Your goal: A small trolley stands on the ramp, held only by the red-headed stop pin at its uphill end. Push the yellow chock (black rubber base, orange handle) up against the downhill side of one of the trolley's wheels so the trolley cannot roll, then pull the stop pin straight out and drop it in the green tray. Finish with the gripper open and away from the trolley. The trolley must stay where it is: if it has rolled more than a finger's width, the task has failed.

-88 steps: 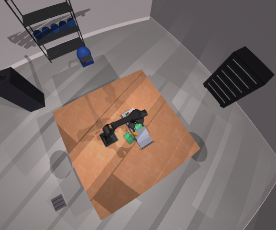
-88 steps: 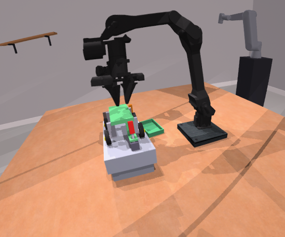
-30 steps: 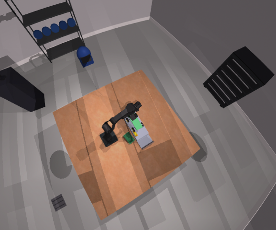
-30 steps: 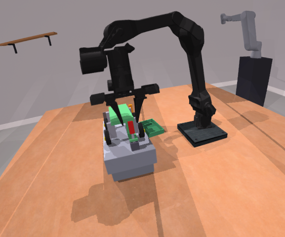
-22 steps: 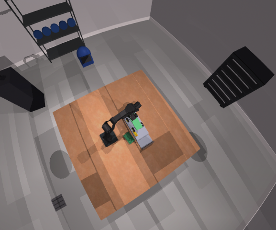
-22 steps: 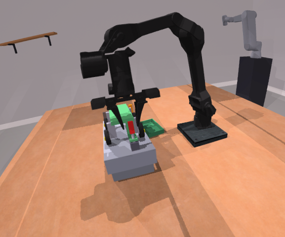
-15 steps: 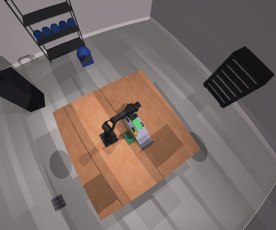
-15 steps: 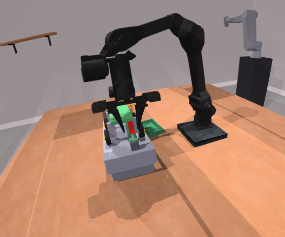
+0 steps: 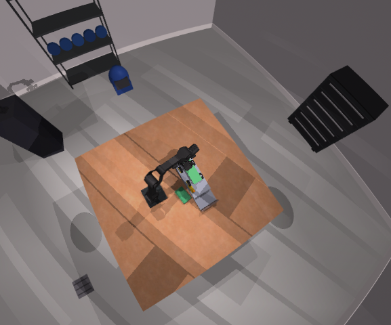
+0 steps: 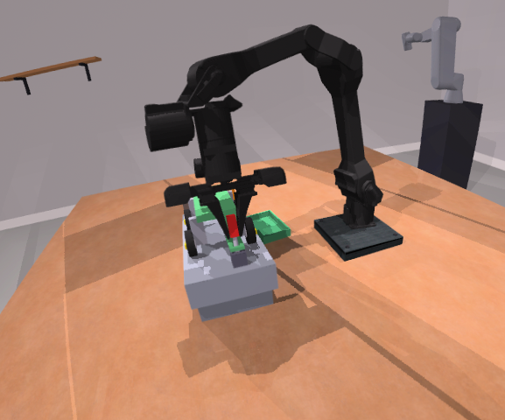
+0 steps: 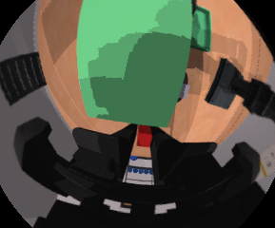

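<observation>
Now: the yellow chock 220 mm to the right of my gripper tip and 50 mm below it. Also, from my gripper tip: red-headed stop pin (right at my gripper tip); then green-topped trolley (110 mm to the right, 40 mm ahead, 20 mm below).
</observation>
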